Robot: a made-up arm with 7 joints. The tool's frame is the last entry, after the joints.
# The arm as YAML. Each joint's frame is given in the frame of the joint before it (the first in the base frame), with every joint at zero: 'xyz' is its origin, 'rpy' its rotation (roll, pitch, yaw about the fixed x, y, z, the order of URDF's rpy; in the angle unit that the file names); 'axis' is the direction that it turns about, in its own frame. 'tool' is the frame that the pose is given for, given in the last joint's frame.
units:
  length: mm
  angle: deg
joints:
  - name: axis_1
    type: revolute
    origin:
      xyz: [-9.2, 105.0, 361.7]
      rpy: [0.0, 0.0, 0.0]
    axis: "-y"
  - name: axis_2
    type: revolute
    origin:
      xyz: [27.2, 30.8, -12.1]
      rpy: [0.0, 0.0, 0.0]
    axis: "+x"
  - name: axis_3
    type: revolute
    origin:
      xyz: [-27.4, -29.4, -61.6]
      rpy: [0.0, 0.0, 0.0]
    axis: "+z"
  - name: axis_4
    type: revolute
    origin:
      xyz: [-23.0, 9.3, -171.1]
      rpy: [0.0, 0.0, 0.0]
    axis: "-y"
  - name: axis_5
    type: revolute
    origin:
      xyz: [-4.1, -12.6, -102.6]
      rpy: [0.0, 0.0, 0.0]
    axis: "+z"
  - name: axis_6
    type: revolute
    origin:
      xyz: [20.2, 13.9, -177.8]
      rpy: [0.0, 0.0, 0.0]
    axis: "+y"
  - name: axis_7
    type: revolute
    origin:
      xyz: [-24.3, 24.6, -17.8]
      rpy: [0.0, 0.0, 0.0]
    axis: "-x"
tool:
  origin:
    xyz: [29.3, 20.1, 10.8]
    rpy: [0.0, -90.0, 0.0]
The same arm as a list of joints. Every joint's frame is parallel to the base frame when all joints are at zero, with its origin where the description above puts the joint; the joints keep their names.
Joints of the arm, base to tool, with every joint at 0 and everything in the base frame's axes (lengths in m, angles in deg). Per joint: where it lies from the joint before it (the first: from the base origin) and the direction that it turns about. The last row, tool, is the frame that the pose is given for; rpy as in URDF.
axis_1: offset -0.0092 0.105 0.3617 axis 0 -1 0
axis_2: offset 0.0272 0.0308 -0.0121 axis 1 0 0
axis_3: offset -0.0274 -0.0294 -0.0616 axis 0 0 1
axis_4: offset -0.023 0.0093 -0.1711 axis 0 -1 0
axis_5: offset -0.0041 -0.0126 -0.1026 axis 0 0 1
axis_6: offset 0.0202 0.0139 -0.1778 axis 0 1 0
axis_7: offset -0.0243 0.0246 -0.0178 axis -1 0 0
tool: offset 0.0293 0.0201 0.0108 rpy 0 -90 0

